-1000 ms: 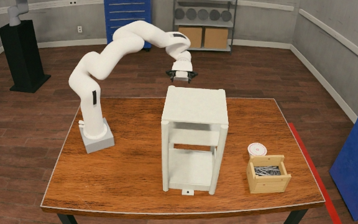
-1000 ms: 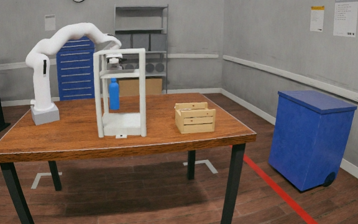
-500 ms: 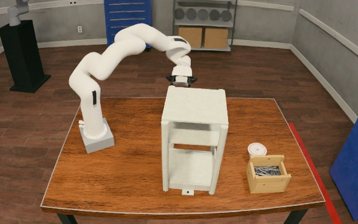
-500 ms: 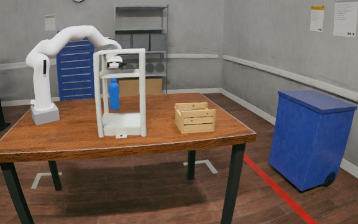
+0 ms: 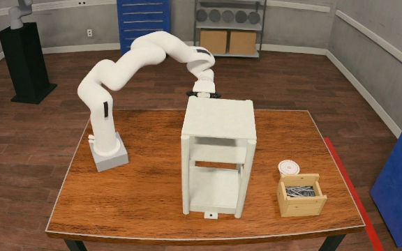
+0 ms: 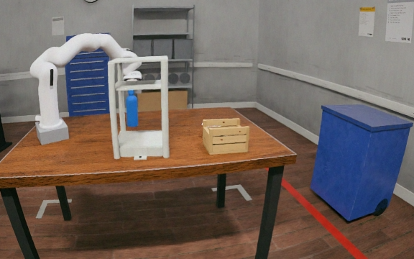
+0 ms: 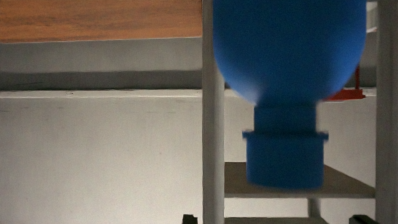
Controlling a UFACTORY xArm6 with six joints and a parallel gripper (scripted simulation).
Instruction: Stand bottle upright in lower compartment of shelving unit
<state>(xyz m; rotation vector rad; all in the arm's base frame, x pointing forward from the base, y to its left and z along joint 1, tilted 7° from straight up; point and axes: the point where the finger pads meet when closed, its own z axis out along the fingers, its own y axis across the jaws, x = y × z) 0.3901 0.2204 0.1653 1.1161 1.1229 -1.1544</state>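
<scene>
The blue bottle lies 10 cm below my hand. Also, from my hand: shelving unit (10 cm ahead, 31 cm to the right, 4 cm below); then white round disc (41 cm ahead, 18 cm to the right, 20 cm below); then wooden crate (45 cm ahead, 33 cm to the right, 18 cm below).
</scene>
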